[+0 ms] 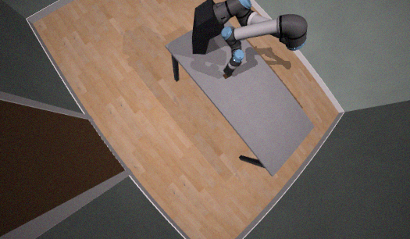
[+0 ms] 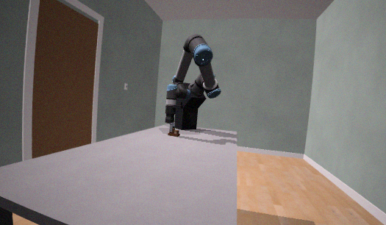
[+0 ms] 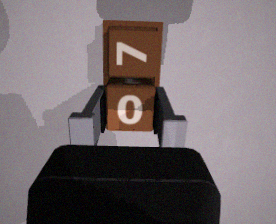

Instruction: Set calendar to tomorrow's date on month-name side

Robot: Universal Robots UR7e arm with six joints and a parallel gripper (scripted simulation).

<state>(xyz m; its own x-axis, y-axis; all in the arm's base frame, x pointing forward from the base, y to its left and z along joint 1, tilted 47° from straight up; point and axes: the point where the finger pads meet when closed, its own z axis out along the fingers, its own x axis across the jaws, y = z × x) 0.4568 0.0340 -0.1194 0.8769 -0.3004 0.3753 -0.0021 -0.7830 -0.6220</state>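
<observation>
Now: the brown wooden cube 10 mm below my hand. From my hand the other things lie so: calendar tray 40 mm below, 20 mm to the left.
</observation>
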